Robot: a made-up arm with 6 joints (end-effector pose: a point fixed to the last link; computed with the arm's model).
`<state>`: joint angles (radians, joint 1 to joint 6).
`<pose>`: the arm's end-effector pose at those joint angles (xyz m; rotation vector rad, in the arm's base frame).
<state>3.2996 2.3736 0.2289 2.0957 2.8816 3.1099</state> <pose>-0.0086 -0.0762 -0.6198 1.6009 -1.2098 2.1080</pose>
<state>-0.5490 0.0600 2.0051 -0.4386 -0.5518 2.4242</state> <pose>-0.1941 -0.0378 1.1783 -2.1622 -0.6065 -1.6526</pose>
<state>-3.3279 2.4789 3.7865 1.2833 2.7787 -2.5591</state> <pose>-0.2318 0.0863 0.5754 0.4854 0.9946 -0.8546</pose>
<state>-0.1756 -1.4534 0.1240 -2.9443 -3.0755 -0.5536</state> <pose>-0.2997 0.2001 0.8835 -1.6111 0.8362 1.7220</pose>
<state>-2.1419 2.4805 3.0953 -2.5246 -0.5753 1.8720</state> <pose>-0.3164 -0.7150 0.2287 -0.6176 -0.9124 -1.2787</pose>
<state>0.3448 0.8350 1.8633 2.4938 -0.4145 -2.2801</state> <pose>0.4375 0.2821 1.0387 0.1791 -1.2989 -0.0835</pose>
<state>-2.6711 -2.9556 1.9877 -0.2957 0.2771 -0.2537</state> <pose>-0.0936 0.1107 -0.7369 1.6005 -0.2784 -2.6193</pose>
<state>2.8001 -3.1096 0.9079 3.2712 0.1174 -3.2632</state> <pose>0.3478 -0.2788 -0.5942 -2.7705 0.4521 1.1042</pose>
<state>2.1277 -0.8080 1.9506 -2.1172 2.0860 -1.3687</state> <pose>0.3490 -0.7055 0.8189 -0.5567 -0.6964 1.0806</pose>
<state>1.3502 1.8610 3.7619 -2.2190 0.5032 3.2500</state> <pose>-0.0314 0.2670 0.7441 0.4096 -1.1874 0.1592</pose>
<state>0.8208 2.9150 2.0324 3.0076 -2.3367 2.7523</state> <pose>0.2252 0.4562 -0.5875 0.8979 -1.2559 0.7951</pose>
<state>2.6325 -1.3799 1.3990 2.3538 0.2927 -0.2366</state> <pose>0.7916 -0.5610 0.4135 0.8436 -0.8681 -0.3429</pose>
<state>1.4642 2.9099 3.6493 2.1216 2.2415 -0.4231</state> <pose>-0.0285 0.4588 0.3854 0.5844 1.7588 -1.6332</pose>
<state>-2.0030 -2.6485 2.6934 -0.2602 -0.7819 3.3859</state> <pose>-0.1979 -0.0887 -0.6111 -0.9574 1.1536 0.8188</pose>
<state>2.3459 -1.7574 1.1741 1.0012 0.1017 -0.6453</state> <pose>0.7429 -0.6446 0.1655 2.4882 -1.2156 -0.0092</pose>
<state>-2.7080 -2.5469 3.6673 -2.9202 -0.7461 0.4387</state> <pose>-0.3143 -0.3041 -0.1462 0.4161 -2.2332 -0.5709</pose>
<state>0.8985 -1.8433 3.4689 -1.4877 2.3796 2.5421</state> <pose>-0.0634 -0.0993 -0.4638 -1.8444 0.5410 -1.4007</pose>
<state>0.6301 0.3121 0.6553 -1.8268 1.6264 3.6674</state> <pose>0.5748 0.4654 0.6379 -1.4982 0.9422 -0.4331</pose>
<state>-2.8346 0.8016 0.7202 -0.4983 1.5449 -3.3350</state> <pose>-0.8645 -0.1381 0.3527 -0.0165 -1.6359 0.7749</pose>
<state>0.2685 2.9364 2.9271 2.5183 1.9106 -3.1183</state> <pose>0.6340 0.2986 -0.0448 0.1598 1.9102 0.7942</pose>
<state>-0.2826 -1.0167 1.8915 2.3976 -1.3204 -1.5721</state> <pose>-0.8601 0.3628 0.4581 -1.1392 2.2579 0.9818</pose>
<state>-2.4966 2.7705 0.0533 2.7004 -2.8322 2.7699</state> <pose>0.4052 0.1379 -0.4198 -0.1974 -0.0065 -2.6246</pose>
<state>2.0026 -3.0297 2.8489 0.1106 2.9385 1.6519</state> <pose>-0.0902 0.5460 -0.3583 1.0403 -1.2438 -0.4138</pose>
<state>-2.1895 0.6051 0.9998 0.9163 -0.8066 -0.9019</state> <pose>-0.4952 -0.5407 0.8637 0.2130 -0.0640 -2.8034</pose>
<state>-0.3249 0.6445 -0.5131 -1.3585 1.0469 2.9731</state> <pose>0.3031 -0.1349 -0.1127 -1.6881 1.7573 -0.1573</pose>
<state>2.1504 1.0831 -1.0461 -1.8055 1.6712 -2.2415</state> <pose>0.0441 -0.1300 -0.0552 1.6961 0.2100 0.4997</pose>
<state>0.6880 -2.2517 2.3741 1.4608 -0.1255 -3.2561</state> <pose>-0.1326 -0.1299 -0.6276 0.7354 1.3057 -0.9540</pose>
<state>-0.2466 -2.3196 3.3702 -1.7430 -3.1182 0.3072</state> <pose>0.1695 -0.0166 -0.4841 -0.9690 -1.4183 -2.5295</pose>
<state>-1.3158 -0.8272 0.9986 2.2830 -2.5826 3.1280</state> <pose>-0.0396 0.5339 1.0353 0.3492 1.9549 -0.5108</pose>
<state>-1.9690 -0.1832 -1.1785 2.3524 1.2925 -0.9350</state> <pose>-0.0432 -0.3707 0.1154 0.3670 0.6615 0.0062</pose>
